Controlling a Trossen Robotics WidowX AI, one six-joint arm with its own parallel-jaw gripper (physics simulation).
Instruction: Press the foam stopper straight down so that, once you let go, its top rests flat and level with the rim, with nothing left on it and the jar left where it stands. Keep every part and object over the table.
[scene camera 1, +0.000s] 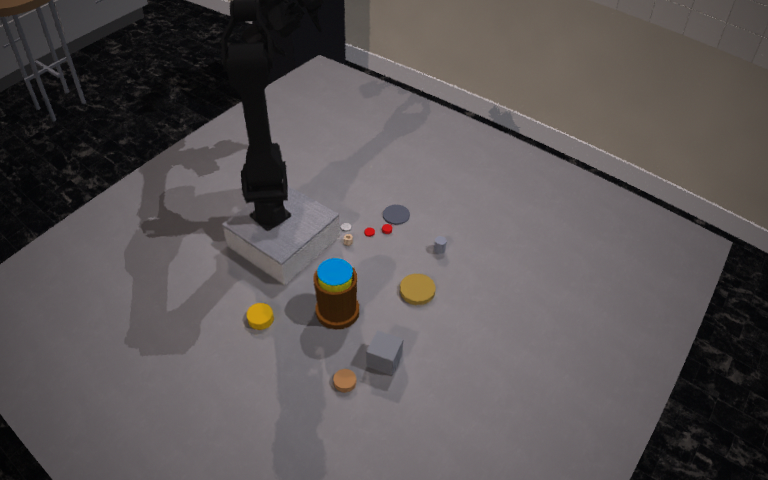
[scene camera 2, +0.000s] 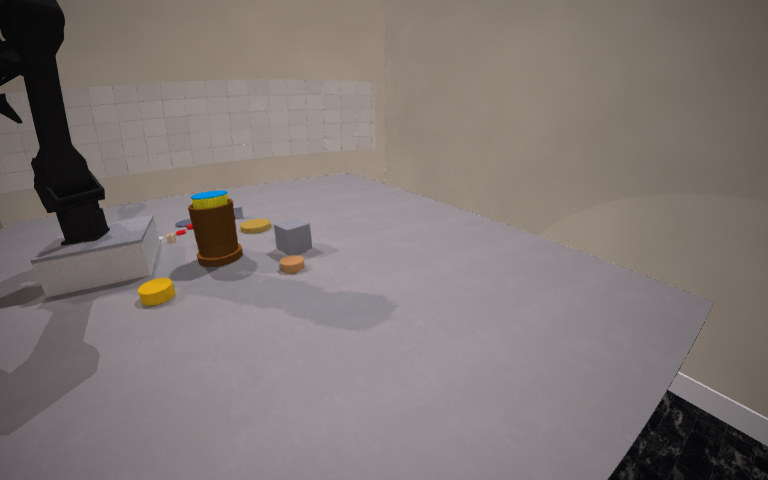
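Note:
The brown jar stands upright on the table in front of the arm's base. The foam stopper sits in its mouth, with a band of yellow side showing above the rim. Its top face is blue and looks roughly level; I cannot tell whether the blue is a separate thin disc. My gripper is open and empty, high up behind the arm, far from the jar. It is dark and partly hidden in scene camera 1; one finger shows at the left edge in scene camera 2.
A yellow disc, an orange disc, a grey block and a mustard disc lie around the jar. Behind are a small grey cylinder, a dark disc and small red discs.

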